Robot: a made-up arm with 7 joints.
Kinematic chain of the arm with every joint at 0, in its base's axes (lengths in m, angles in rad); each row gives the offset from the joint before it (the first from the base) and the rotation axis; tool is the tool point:
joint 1: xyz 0 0 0.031 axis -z
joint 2: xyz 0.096 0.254 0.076 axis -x
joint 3: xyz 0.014 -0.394 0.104 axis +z
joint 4: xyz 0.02 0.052 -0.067 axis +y
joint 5: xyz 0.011 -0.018 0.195 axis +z
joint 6: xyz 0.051 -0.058 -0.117 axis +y
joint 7: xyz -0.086 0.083 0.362 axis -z
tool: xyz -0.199 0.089 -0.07
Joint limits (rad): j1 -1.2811..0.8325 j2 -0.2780..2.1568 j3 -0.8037..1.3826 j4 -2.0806..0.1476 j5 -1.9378..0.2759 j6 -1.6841..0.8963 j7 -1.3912..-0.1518
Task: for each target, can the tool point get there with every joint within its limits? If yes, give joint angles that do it. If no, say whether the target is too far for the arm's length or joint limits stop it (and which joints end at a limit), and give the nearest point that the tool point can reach.
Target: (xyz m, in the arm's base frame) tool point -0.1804 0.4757 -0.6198
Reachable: no: joint limits stop it (at a limit: joint 1, joint 2, joint 3, joint 4, joint 7) | nearest point -0.0427 0.2566 -0.2774 | short by 0.429 m
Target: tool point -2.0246 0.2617 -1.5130
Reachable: no: too far | nearest point -0.7689 0.2386 0.0008 | short by 1.967 m
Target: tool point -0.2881 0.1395 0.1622
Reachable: yes | joints 0.4572 0.0423 -0.1321 -1.3204 -1.0649 0.3812 -0.9370
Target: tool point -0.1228 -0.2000 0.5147
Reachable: yes | joints -0.1960 1.2434 0.8336 -1.8734 -0.7593 0.0203 -0.9926
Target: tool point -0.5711 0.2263 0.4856
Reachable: yes | joints -0.9013 1.5926 0.0702 -0.0477 -0.0293 -0.2039 -0.6030
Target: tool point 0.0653 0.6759 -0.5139
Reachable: no: joint limits stop it (at a limit: joint 1, joint 2, joint 3, joint 4, joint 7) | nearest point 0.0810 0.3533 -0.2248 | short by 0.433 m
